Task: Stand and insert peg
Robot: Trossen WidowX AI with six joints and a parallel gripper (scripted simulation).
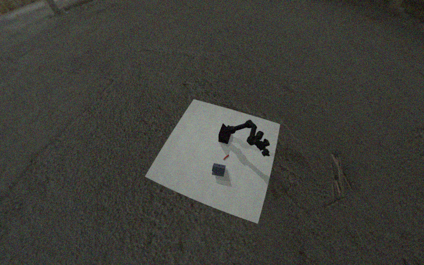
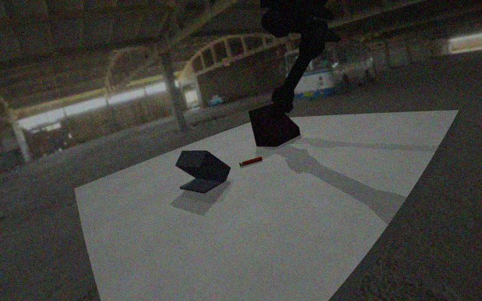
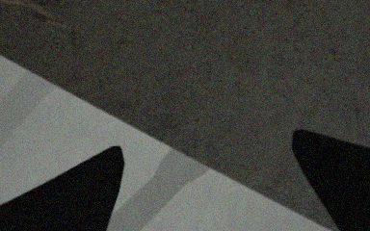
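My gripper tip is now 400 mm to the left of the red peg, 340 mm above it and 10 mm short of it. From my gripper tip the other things lie so: dark sloped panel (430 mm to the right, 290 mm below, 170 mm ahead); flat foot plate (420 mm to the right, 340 mm below, 190 mm ahead).
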